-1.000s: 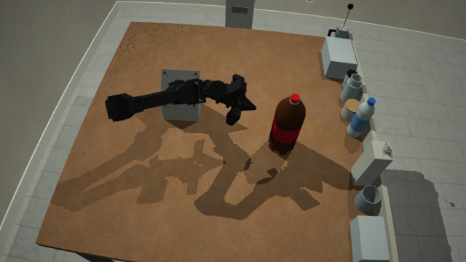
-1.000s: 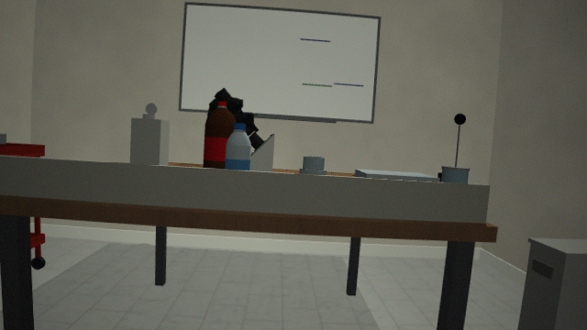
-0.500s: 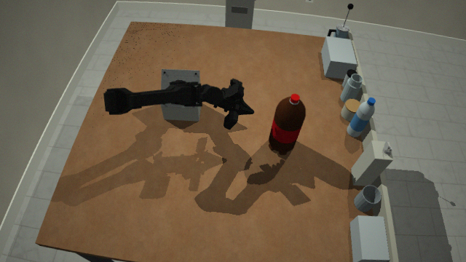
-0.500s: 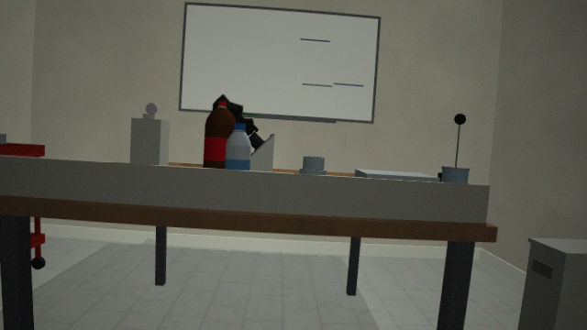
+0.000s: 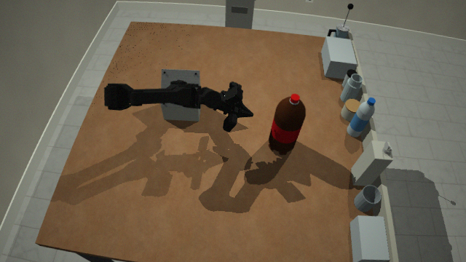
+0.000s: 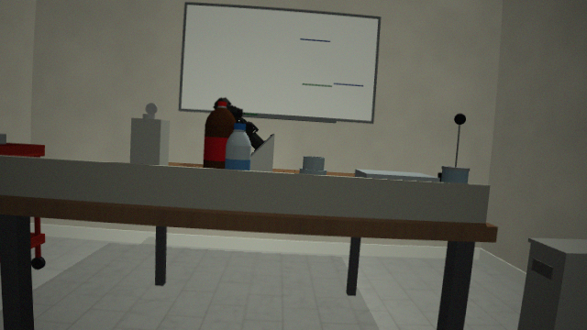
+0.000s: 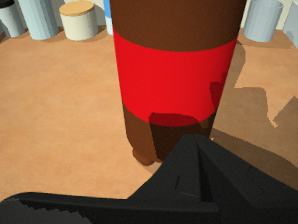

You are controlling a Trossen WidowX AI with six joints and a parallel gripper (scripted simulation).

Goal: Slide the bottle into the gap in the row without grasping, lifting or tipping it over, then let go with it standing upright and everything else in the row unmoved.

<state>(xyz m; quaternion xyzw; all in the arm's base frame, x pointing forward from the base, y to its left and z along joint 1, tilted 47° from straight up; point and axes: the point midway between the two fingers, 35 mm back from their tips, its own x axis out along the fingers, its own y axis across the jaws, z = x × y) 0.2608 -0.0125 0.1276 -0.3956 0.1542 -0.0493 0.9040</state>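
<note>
Now: hand 17 cm short of the cola bottle, 4 cm above it and 1 cm to the right of it. Also, from my hand: grey cup: 51 cm ahead, 21 cm to the right, 17 cm below; then blue-capped water bottle: 49 cm ahead, 13 cm to the left, 9 cm below; then cork-lidded jar: 48 cm ahead, 23 cm to the left, 16 cm below.
</note>
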